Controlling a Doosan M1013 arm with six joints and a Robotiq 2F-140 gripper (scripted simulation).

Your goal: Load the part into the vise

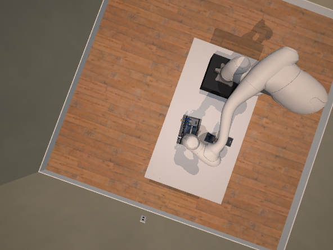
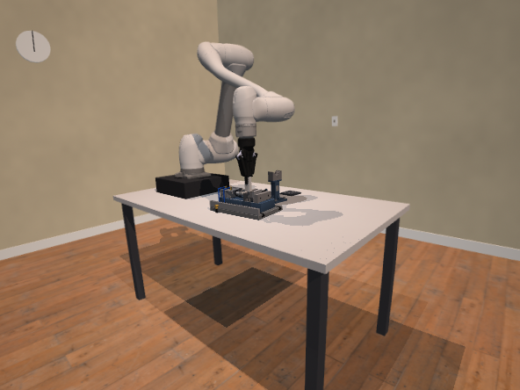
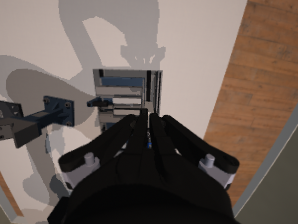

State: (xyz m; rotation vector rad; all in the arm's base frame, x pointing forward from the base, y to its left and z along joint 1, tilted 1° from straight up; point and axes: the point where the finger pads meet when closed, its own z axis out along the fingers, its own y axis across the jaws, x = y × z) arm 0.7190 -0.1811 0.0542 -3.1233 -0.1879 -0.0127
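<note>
My gripper is now 10 mm past the part, 50 mm to the right of it and 40 mm above it. From my hand the other things lie so: vise base: 80 mm behind, 60 mm to the left, 110 mm below.
</note>
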